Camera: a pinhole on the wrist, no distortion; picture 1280 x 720 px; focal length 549.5 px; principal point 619.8 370.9 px. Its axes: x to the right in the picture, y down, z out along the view. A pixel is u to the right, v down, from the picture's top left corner.
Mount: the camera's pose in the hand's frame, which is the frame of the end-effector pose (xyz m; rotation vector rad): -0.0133 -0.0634 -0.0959 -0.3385 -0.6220 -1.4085
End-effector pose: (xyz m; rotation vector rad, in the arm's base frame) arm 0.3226 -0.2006 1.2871 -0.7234 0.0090 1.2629
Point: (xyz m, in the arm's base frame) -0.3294 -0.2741 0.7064
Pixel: outside the picture
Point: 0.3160 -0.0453 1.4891
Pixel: 1085 616
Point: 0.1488 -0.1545 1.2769
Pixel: 461 488
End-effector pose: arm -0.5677 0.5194 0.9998 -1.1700 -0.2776 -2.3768
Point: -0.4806 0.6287 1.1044
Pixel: 1003 507
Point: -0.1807 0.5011 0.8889
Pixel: 541 142
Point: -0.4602 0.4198 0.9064
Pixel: 264 255
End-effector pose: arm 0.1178 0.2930 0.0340 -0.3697 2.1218 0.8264
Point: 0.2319 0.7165 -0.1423
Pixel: 738 569
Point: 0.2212 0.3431 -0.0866
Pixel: 1065 597
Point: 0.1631 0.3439 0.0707
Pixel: 634 345
